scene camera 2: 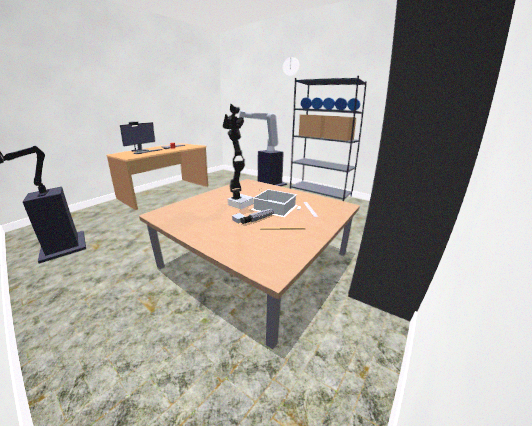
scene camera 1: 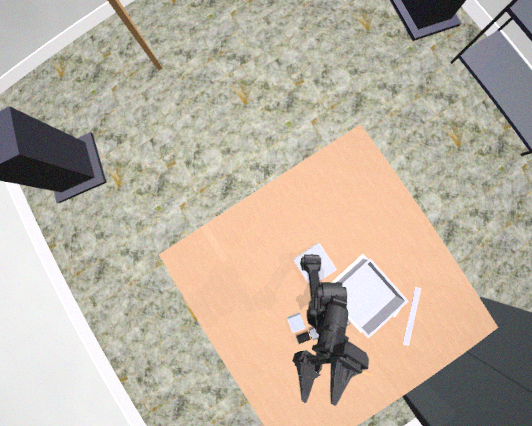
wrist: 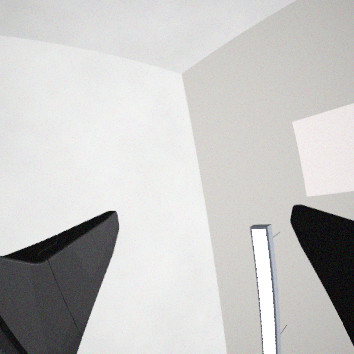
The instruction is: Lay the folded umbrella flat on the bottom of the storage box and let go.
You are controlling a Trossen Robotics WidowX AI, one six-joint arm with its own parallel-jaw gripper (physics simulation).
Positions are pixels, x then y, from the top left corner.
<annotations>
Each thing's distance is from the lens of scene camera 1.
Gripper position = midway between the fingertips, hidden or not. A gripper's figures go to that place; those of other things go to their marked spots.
my gripper (scene camera 1: 317, 403): 57 cm
white storage box (scene camera 1: 373, 299): 135 cm
</annotations>
